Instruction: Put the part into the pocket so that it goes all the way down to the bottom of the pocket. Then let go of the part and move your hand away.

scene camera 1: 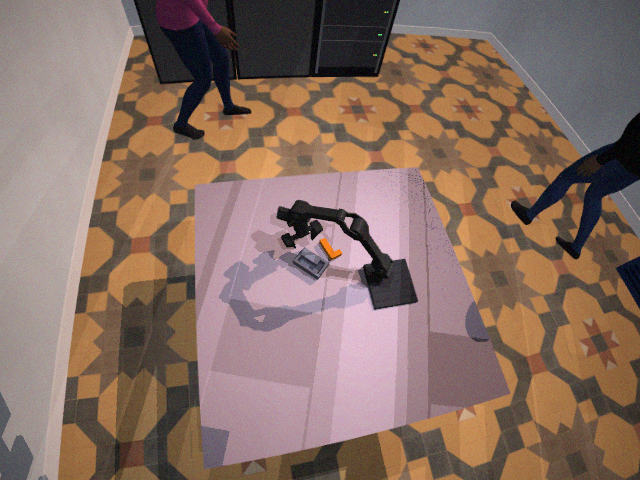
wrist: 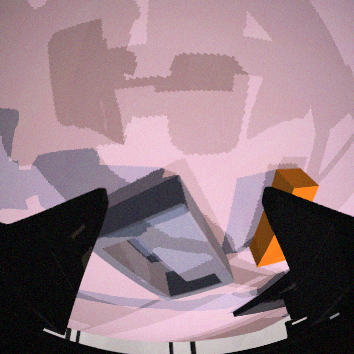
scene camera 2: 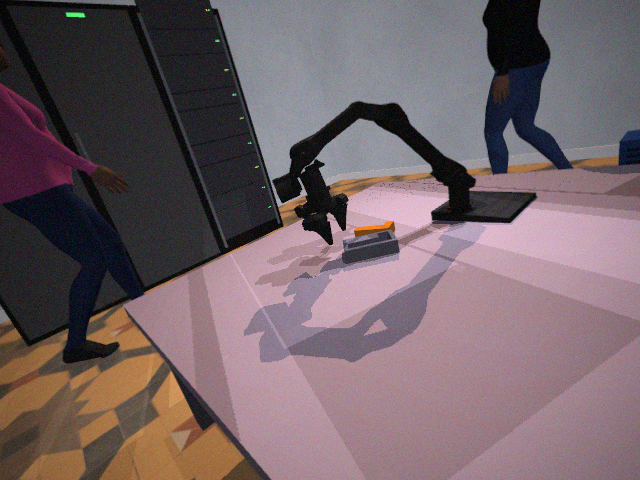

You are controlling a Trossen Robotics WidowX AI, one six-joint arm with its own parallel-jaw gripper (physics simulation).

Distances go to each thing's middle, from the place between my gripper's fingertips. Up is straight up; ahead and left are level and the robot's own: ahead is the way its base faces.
Labels:
The orange L-shaped block (wrist: 264, 247) lies 12 cm behind my hand, 5 cm to the left of it and 3 cm below it. From my hand the other things lie so: grey pocket block (wrist: 158, 238): 10 cm to the left, 3 cm below.

